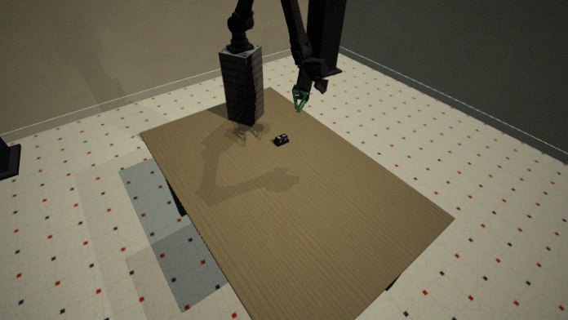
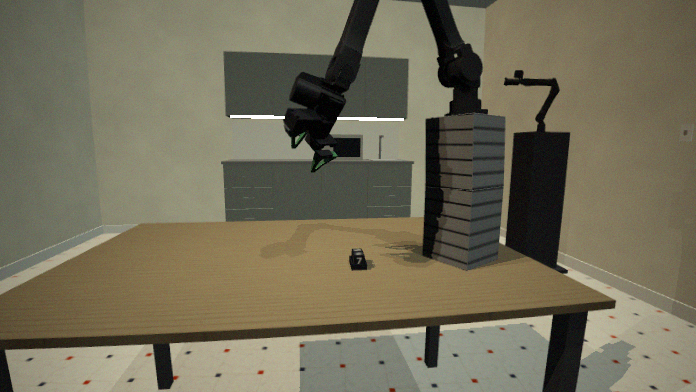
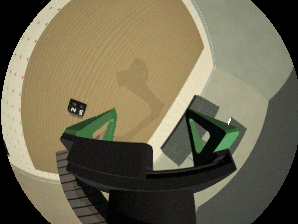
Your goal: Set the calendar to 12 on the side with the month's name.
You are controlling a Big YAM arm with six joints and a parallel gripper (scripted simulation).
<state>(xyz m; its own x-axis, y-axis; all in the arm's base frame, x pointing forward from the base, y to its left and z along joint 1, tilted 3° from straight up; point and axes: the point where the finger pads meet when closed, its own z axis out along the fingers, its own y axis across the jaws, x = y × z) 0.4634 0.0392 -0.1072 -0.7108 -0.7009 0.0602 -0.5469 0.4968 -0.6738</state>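
Right now my hand is 29 cm above the black calendar tray, 15 cm past it and 1 cm to the right of it.
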